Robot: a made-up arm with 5 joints. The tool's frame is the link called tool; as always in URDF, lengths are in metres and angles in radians. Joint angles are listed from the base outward.
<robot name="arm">
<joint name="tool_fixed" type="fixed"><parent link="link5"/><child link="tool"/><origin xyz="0.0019 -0.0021 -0.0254" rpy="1.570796 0 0"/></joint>
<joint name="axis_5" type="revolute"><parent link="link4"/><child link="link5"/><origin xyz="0.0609 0.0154 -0.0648"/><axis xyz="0 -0.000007 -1"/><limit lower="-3.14" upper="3.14"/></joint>
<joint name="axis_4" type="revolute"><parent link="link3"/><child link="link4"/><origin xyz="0.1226 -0.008 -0.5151"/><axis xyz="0 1 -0.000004"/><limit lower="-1.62" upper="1.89"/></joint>
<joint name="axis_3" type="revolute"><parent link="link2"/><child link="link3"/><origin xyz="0.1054 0.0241 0.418"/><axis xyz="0 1 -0.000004"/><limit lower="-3.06" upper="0.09"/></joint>
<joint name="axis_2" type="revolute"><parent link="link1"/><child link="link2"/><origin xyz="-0.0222 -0.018 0.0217"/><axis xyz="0 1 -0.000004"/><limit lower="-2.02" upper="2.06"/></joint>
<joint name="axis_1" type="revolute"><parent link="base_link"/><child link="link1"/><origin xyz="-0.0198 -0.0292 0.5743"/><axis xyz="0 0 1"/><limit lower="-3.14" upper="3.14"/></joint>
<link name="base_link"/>
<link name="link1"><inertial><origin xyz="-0.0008 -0.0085 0.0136"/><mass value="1.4"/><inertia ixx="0.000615" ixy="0" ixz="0" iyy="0.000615" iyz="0" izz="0.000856"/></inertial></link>
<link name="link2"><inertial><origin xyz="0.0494 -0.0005 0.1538"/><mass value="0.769"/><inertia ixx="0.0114" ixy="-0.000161" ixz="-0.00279" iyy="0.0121" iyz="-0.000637" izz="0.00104"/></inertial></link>
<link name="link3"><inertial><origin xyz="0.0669 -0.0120 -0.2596"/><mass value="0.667"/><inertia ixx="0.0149" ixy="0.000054" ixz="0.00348" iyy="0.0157" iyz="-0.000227" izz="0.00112"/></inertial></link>
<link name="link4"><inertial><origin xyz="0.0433 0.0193 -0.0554"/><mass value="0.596"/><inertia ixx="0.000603" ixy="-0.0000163" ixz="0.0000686" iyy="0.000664" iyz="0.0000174" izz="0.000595"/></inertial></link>
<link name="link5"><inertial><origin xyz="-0.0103 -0.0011 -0.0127"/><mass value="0.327"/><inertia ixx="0.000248" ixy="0" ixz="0" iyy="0.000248" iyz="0" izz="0.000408"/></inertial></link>
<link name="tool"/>
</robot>
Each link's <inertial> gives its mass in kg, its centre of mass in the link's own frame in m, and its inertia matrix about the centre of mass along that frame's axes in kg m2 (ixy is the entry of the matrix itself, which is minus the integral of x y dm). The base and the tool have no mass. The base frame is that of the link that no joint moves.
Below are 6 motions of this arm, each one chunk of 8 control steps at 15 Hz.
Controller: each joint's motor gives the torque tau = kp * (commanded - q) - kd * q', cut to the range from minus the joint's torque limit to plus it. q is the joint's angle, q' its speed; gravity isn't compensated. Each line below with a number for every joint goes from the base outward.
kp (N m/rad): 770 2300 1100 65 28
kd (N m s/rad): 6.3 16 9.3 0.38 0.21
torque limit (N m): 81 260 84 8.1 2.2
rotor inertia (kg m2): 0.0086 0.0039 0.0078 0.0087 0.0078
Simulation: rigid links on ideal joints. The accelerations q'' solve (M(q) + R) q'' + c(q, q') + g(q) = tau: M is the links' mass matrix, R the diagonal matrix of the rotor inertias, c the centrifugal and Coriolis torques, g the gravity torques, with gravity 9.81 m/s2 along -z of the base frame. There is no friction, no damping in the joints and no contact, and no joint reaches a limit. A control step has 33 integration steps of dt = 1/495 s. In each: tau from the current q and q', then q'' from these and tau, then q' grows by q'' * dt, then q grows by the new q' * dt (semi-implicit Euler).
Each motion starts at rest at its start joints. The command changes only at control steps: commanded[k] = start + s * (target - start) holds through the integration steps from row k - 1 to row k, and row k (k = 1, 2, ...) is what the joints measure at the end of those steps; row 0 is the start. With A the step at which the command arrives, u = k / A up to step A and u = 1 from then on. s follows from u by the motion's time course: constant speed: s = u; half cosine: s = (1 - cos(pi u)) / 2; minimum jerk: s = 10 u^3 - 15 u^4 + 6 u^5; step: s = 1 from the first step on.
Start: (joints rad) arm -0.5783 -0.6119 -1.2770 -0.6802 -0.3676
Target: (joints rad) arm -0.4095 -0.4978 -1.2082 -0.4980 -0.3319
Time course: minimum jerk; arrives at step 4
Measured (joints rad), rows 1 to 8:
1: -0.5620 -0.5932 -1.2579 -0.6427 -0.3598
2: -0.4941 -0.5368 -1.2160 -0.5293 -0.3354
3: -0.4150 -0.4958 -1.1928 -0.4690 -0.3241
4: -0.4038 -0.4974 -1.2041 -0.4996 -0.3351
5: -0.4103 -0.4962 -1.2031 -0.4955 -0.3321
6: -0.4098 -0.4948 -1.2009 -0.4912 -0.3303
7: -0.4093 -0.4969 -1.2039 -0.4981 -0.3321
8: -0.4095 -0.4952 -1.2016 -0.4923 -0.3313

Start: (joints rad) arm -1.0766 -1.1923 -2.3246 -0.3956 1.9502
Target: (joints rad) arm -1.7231 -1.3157 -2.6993 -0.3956 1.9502
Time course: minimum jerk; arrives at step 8
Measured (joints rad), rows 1 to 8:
1: -1.0904 -1.2018 -2.3376 -0.4131 1.9513
2: -1.1629 -1.2186 -2.3771 -0.4233 1.9517
3: -1.2980 -1.2464 -2.4485 -0.4293 1.9515
4: -1.4544 -1.2805 -2.5398 -0.4340 1.9526
5: -1.6015 -1.3061 -2.6218 -0.4263 1.9522
6: -1.7058 -1.3211 -2.6796 -0.4174 1.9515
7: -1.7401 -1.3252 -2.7054 -0.4098 1.9514
8: -1.7220 -1.3212 -2.7049 -0.4023 1.9512

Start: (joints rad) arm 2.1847 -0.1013 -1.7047 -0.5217 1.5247
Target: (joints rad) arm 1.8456 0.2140 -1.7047 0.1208 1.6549
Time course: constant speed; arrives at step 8
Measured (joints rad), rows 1 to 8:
1: 2.1209 -0.0458 -1.6857 -0.3986 1.5442
2: 2.0879 -0.0043 -1.6815 -0.3127 1.5592
3: 2.0409 0.0242 -1.6953 -0.2612 1.5783
4: 2.0003 0.0730 -1.6842 -0.1535 1.5924
5: 1.9575 0.1102 -1.6862 -0.0799 1.6091
6: 1.9141 0.1467 -1.6903 -0.0075 1.6266
7: 1.8731 0.1903 -1.6851 0.0855 1.6417
8: 1.8296 0.2278 -1.6872 0.1603 1.6587

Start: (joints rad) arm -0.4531 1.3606 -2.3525 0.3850 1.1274
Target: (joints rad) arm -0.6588 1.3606 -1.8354 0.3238 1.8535
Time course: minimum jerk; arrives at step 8
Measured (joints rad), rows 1 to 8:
1: -0.4565 1.3697 -2.3353 0.4029 1.1427
2: -0.4773 1.3740 -2.2850 0.4102 1.2239
3: -0.5238 1.3759 -2.1946 0.4076 1.3707
4: -0.5797 1.3815 -2.0720 0.4096 1.5426
5: -0.6226 1.3803 -1.9568 0.3925 1.7001
6: -0.6496 1.3748 -1.8743 0.3656 1.8105
7: -0.6622 1.3705 -1.8342 0.3454 1.8563
8: -0.6591 1.3659 -1.8313 0.3297 1.8532

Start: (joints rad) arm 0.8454 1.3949 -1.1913 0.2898 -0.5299
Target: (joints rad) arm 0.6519 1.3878 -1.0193 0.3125 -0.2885
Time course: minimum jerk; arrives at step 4
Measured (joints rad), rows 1 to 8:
1: 0.8148 1.4009 -1.1690 0.3079 -0.4969
2: 0.7161 1.4036 -1.0945 0.3392 -0.3772
3: 0.6524 1.3991 -1.0282 0.3437 -0.2852
4: 0.6500 1.3905 -1.0215 0.3105 -0.2861
5: 0.6530 1.3906 -1.0206 0.3112 -0.2908
6: 0.6515 1.3914 -1.0191 0.3140 -0.2880
7: 0.6520 1.3903 -1.0210 0.3097 -0.2890
8: 0.6519 1.3912 -1.0195 0.3134 -0.2888

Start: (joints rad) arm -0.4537 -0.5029 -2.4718 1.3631 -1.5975
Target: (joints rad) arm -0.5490 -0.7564 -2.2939 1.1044 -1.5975
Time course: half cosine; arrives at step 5
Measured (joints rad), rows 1 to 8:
1: -0.4627 -0.5321 -2.4590 1.3402 -1.5953
2: -0.4858 -0.6044 -2.4243 1.2591 -1.5961
3: -0.5140 -0.6849 -2.3718 1.1748 -1.5961
4: -0.5397 -0.7431 -2.3214 1.1215 -1.5961
5: -0.5503 -0.7612 -2.2976 1.1087 -1.5965
6: -0.5495 -0.7565 -2.2924 1.1152 -1.5964
7: -0.5490 -0.7583 -2.2943 1.1095 -1.5964
8: -0.5490 -0.7594 -2.2958 1.1076 -1.5965

